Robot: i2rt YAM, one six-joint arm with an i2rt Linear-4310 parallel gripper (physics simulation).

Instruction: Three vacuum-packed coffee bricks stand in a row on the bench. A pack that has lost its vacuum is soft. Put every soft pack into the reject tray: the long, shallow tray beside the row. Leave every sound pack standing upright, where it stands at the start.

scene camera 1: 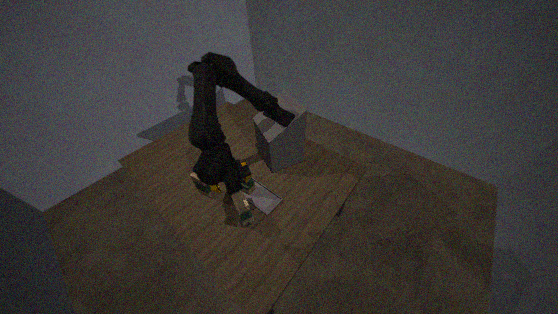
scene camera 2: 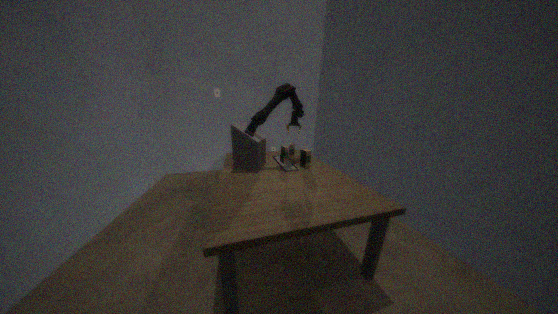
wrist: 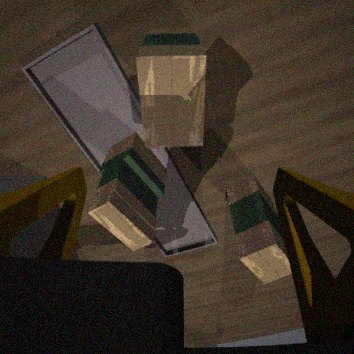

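Seen in the pictures: gripper, fingertip midpoint: [scene camera 2: 293, 133] [wrist: 179, 177]; arm's base at its link origin: [scene camera 1: 278, 115] [scene camera 2: 250, 131].
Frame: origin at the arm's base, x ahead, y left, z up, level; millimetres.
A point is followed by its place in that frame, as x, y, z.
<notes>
Three cream coffee packs with green bands are on the bench. One pack [scene camera 1: 246, 216] @[395, 218, -231] [wrist: 171, 100] @[390, 189, -143] is right of the tray's far end in the wrist view, its wide cream face showing; I cannot tell whether it is upright. A second pack [scene camera 2: 283, 154] @[281, 49, -210] [wrist: 127, 197] @[303, 82, -168] stands upright, its base seemingly inside the reject tray [scene camera 1: 267, 202] @[266, 200, -281] [scene camera 2: 290, 167] @[318, -92, -282] [wrist: 92, 82] @[278, 191, -282]. The third pack [scene camera 1: 202, 186] @[466, -34, -196] [scene camera 2: 305, 158] @[438, -95, -206] [wrist: 253, 220] @[441, -24, -193] stands upright apart at the right in the wrist view. My gripper [scene camera 2: 294, 130] @[397, 188, -44] [wrist: 179, 177] @[397, 188, -44] is open and empty, above the packs. Softness does not show.
A grey box-like stand [scene camera 1: 287, 147] @[35, 100, -133] [scene camera 2: 245, 152] @[-33, -124, -143] [wrist: 265, 338] surrounds the arm's base beside the tray. The wooden bench [scene camera 1: 280, 240] @[343, 378, -284] [scene camera 2: 300, 205] @[259, -605, -285] ends at its front edge, and walls rise behind it. The light is dim.
</notes>
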